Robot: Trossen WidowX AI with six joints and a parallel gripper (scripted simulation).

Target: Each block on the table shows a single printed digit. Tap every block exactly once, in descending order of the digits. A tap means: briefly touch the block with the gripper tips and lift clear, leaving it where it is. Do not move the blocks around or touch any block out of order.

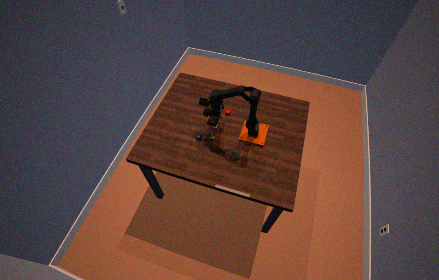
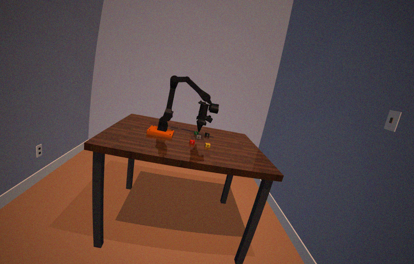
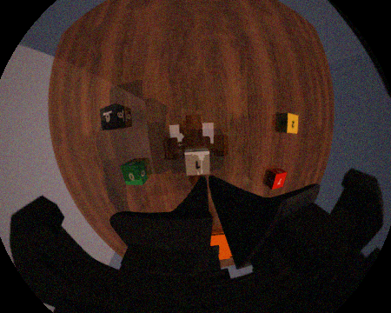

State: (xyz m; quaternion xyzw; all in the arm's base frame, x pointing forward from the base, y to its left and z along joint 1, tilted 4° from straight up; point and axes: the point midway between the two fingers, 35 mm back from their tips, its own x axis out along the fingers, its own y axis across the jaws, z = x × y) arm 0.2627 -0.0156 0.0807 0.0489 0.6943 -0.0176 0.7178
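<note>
Right now my gripper tip is 1 cm short of the white block, 1 cm to the right of it and 4 cm above it. Also, from my gripper tip: black block (9 cm ahead, 12 cm to the left, 4 cm below); then green block (11 cm to the left, 4 cm below); then red block (6 cm behind, 14 cm to the right, 4 cm below).
</note>
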